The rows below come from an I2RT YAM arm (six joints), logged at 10 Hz.
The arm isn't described. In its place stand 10 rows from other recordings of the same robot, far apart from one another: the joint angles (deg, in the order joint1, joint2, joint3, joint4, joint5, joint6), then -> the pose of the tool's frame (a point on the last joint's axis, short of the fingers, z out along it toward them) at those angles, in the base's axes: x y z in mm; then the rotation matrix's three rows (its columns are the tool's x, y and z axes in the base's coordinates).
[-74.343, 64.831, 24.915, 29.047, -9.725, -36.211] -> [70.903 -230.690 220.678], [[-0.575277 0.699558 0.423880], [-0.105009 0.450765 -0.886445], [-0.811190 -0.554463 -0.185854]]
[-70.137, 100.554, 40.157, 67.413, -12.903, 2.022] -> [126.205 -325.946 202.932], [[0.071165 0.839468 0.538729], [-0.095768 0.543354 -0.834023], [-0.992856 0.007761 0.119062]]
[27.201, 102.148, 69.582, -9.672, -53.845, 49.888] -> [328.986 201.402 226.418], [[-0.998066 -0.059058 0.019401], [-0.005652 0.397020 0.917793], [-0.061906 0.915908 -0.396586]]
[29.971, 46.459, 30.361, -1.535, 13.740, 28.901] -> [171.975 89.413 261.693], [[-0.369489 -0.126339 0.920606], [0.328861 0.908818 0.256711], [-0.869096 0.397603 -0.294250]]
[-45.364, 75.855, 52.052, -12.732, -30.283, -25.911] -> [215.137 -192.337 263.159], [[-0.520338 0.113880 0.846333], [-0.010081 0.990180 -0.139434], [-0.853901 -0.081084 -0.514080]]
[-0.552, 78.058, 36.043, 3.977, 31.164, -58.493] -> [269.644 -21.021 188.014], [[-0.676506 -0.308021 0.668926], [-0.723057 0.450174 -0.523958], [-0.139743 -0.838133 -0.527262]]
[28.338, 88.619, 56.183, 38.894, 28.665, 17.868] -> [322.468 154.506 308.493], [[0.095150 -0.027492 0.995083], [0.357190 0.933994 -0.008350], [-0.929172 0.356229 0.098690]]
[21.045, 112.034, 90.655, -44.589, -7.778, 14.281] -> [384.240 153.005 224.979], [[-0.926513 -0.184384 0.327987], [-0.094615 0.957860 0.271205], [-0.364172 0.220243 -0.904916]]
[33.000, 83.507, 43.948, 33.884, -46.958, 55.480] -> [250.062 193.416 256.312], [[-0.855828 -0.487979 0.171564], [0.114755 0.144294 0.982858], [-0.504370 0.860846 -0.067493]]
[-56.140, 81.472, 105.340, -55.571, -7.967, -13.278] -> [156.523 -224.426 471.170], [[-0.458765 0.669208 0.584548], [0.275501 0.732569 -0.622448], [-0.844769 -0.124514 -0.520444]]
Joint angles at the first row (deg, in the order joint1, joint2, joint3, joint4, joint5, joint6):
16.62, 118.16, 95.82, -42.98, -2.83, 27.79
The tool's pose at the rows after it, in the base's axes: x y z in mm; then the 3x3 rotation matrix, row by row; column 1 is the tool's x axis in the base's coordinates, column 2 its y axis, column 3 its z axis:
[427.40 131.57 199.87], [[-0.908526 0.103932 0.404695], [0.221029 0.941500 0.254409], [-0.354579 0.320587 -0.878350]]
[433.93 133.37 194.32], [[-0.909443 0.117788 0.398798], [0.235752 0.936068 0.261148], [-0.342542 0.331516 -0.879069]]
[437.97 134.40 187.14], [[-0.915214 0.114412 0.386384], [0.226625 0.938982 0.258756], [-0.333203 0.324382 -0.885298]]
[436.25 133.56 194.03], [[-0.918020 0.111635 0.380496], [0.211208 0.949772 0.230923], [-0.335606 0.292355 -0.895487]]
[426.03 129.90 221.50], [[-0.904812 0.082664 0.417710], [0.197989 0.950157 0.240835], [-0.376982 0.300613 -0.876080]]
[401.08 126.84 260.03], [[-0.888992 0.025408 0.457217], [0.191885 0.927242 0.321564], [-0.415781 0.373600 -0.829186]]
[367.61 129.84 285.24], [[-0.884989 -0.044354 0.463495], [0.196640 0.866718 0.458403], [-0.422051 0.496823 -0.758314]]
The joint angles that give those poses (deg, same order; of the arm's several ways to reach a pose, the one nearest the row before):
16.52, 119.17, 94.59, -37.76, -7.40, 28.31
16.47, 121.02, 96.18, -37.72, -7.90, 29.24
16.44, 122.58, 97.11, -37.91, -7.98, 28.75
16.52, 122.16, 98.27, -40.43, -6.50, 27.81
16.44, 117.82, 97.45, -41.47, -6.47, 26.67
16.69, 109.89, 93.89, -41.40, -10.18, 26.50
17.92, 101.30, 87.21, -38.40, -17.07, 28.72

